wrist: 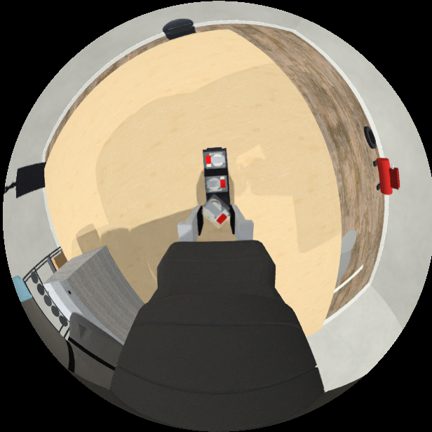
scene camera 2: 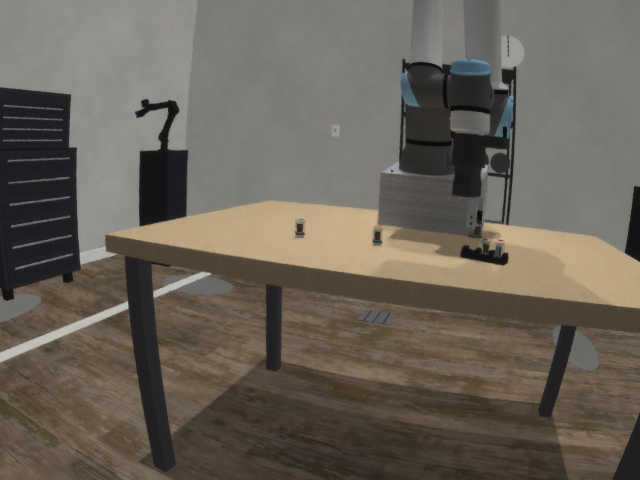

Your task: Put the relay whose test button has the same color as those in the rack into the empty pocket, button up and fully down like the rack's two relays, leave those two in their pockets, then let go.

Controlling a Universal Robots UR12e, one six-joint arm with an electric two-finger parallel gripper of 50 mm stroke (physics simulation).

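Seen in the pictures: gripper, between the fingertips: (scene camera 2: 474, 226); arm's base, origin of its link: (scene camera 2: 428, 169).
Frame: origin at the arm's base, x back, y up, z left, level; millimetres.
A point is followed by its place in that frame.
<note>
My gripper (scene camera 2: 475, 228) {x -429, y -111, z 118 mm} (wrist: 216, 214) is shut on a relay (scene camera 2: 478, 231) {x -440, y -118, z 128 mm} (wrist: 215, 209) with a red test button, button up. The relay is held above the table, over the near end of the black rack (scene camera 2: 466, 252) {x -444, y -167, z 105 mm} (wrist: 216, 172) in the wrist view, and looks turned askew to the rack. It hides the pocket at that end. Two relays with red buttons, one at the far end (scene camera 2: 499, 248) {x -472, y -145, z 175 mm} (wrist: 215, 160) and one in the middle (scene camera 2: 485, 245) {x -459, y -144, z 145 mm} (wrist: 216, 184), stand upright in the rack. Their buttons face opposite sides.
A relay with an orange button (scene camera 2: 377, 236) {x -411, y -157, z -100 mm} stands on the table (scene camera 2: 232, 242) {x -532, y -179, z -400 mm} left of the rack in the scene view. A relay with a green button (scene camera 2: 299, 227) {x -408, y -154, z -286 mm} stands farther left. The grey robot base block (scene camera 2: 429, 201) {x -120, y -93, z 10 mm} (wrist: 100, 285) is behind the gripper.
</note>
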